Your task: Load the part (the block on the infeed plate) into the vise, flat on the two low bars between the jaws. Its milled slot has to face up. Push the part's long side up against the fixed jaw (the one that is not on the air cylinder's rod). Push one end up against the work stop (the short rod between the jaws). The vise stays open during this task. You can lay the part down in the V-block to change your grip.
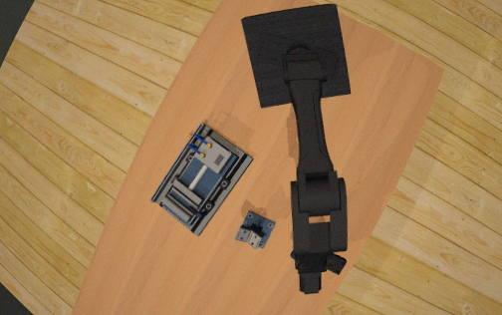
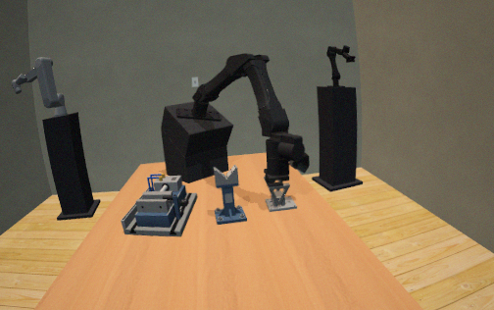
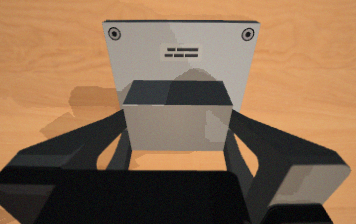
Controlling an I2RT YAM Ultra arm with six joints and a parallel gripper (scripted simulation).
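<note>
Right now the infeed plate is 20 mm below my hand and 10 mm to the left of it. The rest, counted from my hand: black rod (350 mm to the right, 70 mm above, 20 mm ahead); then vise (370 mm to the right, 60 mm behind, 20 mm above); then part (10 mm below).
</note>
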